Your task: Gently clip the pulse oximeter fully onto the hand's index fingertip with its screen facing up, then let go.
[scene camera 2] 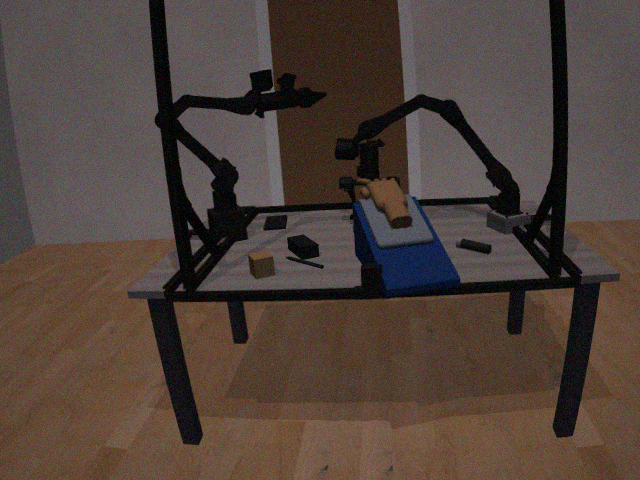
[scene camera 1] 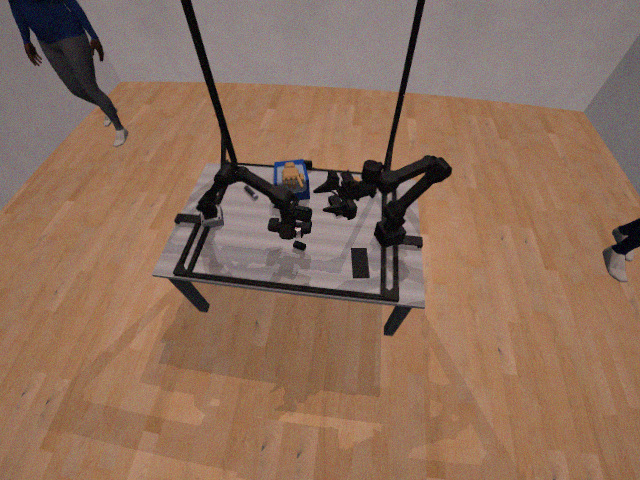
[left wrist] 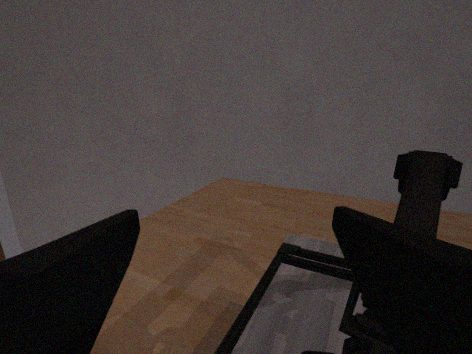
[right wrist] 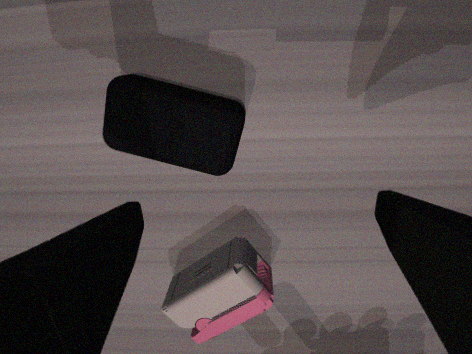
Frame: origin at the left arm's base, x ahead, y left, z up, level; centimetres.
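Seen in the pictures: left gripper, fingertip midpoint: (scene camera 2: pixel 320 94) (scene camera 1: pixel 318 200) (left wrist: pixel 237 218); right gripper, fingertip midpoint: (right wrist: pixel 259 208); left arm's base at its link origin: (scene camera 2: pixel 225 209) (scene camera 1: pixel 391 227); right arm's base at its link origin: (scene camera 2: pixel 508 212) (scene camera 1: pixel 210 213).
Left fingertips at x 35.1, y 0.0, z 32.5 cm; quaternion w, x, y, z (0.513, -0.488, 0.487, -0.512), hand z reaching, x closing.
Note:
Pixels of each thing's top centre, then the offset from my left fingertips to it. "spot": a spot on its surface instead.
- pulse oximeter at its top centre: (right wrist: pixel 216 312) dz -38.8, dx +2.1, dy -19.9 cm
- sloped blue wedge at a spot on its surface: (scene camera 2: pixel 418 273) spot: dz -38.5, dx -7.7, dy -65.3 cm
- black rounded block at its top centre: (right wrist: pixel 168 131) (scene camera 1: pixel 299 244) dz -38.7, dx +5.6, dy -10.9 cm
- dark flat pad at its top centre: (scene camera 2: pixel 275 221) (scene camera 1: pixel 360 262) dz -41.1, dx -16.9, dy +6.8 cm
- black box at its top centre: (scene camera 2: pixel 302 240) (scene camera 1: pixel 337 202) dz -38.4, dx -20.3, dy -27.2 cm
- pen at its top centre: (scene camera 2: pixel 303 260) dz -41.0, dx -23.4, dy -35.2 cm
- wooden cube at its top centre: (scene camera 2: pixel 260 255) dz -36.9, dx -34.9, dy -36.7 cm
- dark cylinder at its top centre: (scene camera 2: pixel 473 240) (scene camera 1: pixel 250 190) dz -39.2, dx +18.4, dy -52.9 cm
The pulse oximeter (right wrist: pixel 215 290) lies on the table in the right wrist view, a small white and grey block with a pink lower side. A small part of it (scene camera 1: pixel 298 231) shows in scene camera 1 beside the right gripper. My right gripper (scene camera 1: pixel 289 228) (right wrist: pixel 259 208) is open, pointing down above the table, with the oximeter below and between its fingers, nearer the left one in the picture. My left gripper (scene camera 1: pixel 320 200) (scene camera 2: pixel 323 94) (left wrist: pixel 237 218) is open and empty, high above the table. The tan hand (scene camera 1: pixel 292 173) (scene camera 2: pixel 388 198) rests on a sloped blue wedge (scene camera 2: pixel 418 273), index finger extended.
A black rounded block (scene camera 1: pixel 299 245) (right wrist: pixel 175 125) lies near the oximeter. A dark flat pad (scene camera 1: pixel 360 262) (scene camera 2: pixel 275 222), a black box (scene camera 2: pixel 302 246), a pen (scene camera 2: pixel 305 262), a wooden cube (scene camera 2: pixel 261 264) and a dark cylinder (scene camera 1: pixel 250 192) (scene camera 2: pixel 474 246) lie on the table.

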